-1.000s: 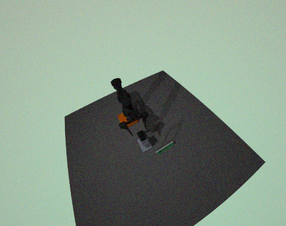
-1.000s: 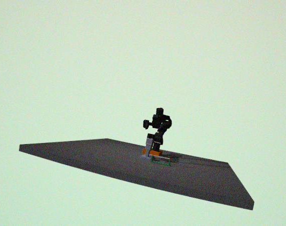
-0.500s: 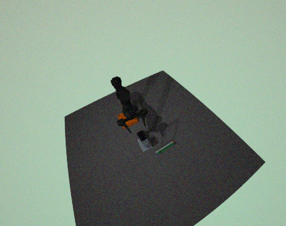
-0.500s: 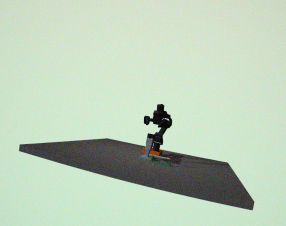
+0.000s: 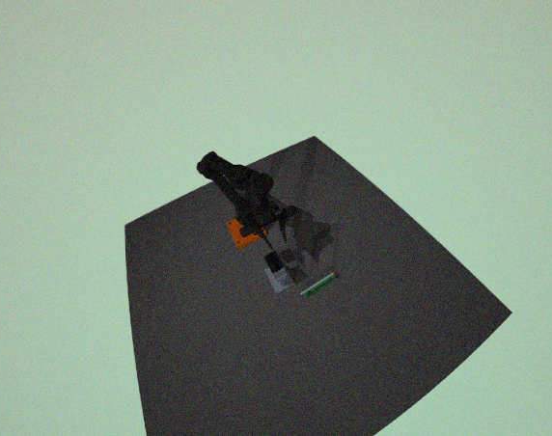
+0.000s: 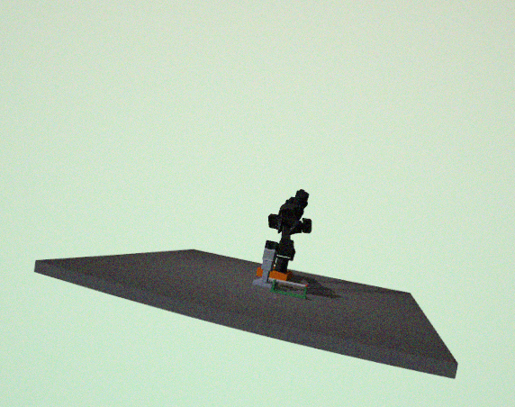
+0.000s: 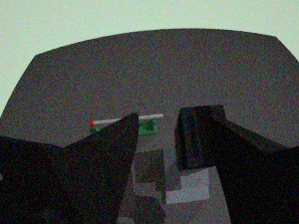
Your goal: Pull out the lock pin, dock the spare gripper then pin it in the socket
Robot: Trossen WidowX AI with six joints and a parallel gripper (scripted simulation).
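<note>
Now: gripper tip 20 cm above the green rest, 10 cm to the right of it and 9 cm short of it. Round my gripper tip: grey mount 17 cm below, 3 cm to the right, 2 cm ahead; spare gripper 10 cm below, 3 cm to the right, 2 cm ahead.
</note>
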